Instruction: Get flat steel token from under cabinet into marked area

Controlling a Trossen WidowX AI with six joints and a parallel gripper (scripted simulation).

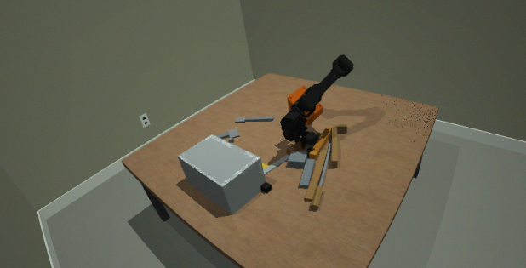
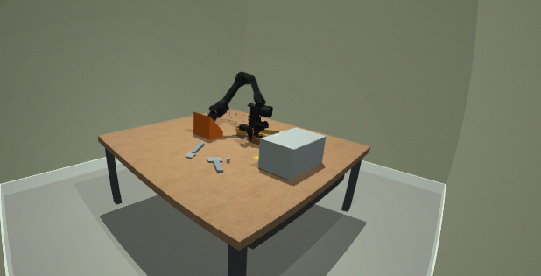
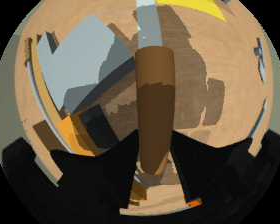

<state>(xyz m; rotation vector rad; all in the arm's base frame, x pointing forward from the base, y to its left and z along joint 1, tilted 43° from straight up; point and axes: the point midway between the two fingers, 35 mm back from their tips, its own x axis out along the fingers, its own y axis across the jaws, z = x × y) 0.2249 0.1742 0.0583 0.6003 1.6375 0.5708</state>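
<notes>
Right now the grey block is 80 mm ahead of my gripper tip, 60 mm to the left of it and 10 mm above it. From my gripper tip the other things lie so: wooden stick: 90 mm ahead, 170 mm to the left; then orange bar: 80 mm behind, 60 mm to the left, 10 mm above; then grey t-piece: 160 mm ahead, 390 mm to the right.
</notes>
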